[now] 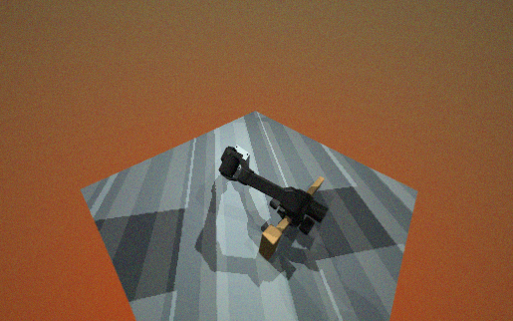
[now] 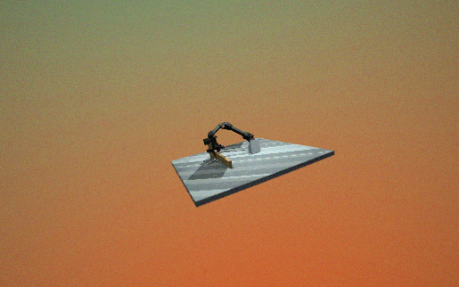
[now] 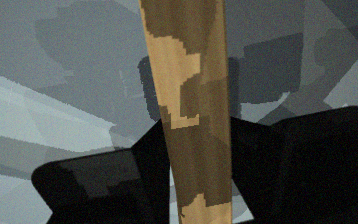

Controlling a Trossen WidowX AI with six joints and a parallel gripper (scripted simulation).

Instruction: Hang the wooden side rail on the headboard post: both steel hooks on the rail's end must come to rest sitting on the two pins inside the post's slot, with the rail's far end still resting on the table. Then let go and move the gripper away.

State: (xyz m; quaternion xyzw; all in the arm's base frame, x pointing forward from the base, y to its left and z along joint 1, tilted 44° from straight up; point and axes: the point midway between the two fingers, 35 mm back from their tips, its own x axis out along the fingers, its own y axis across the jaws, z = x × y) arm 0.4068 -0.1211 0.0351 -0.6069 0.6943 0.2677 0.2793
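My gripper tip is 14 cm to the left of the headboard post and 4 cm below it.
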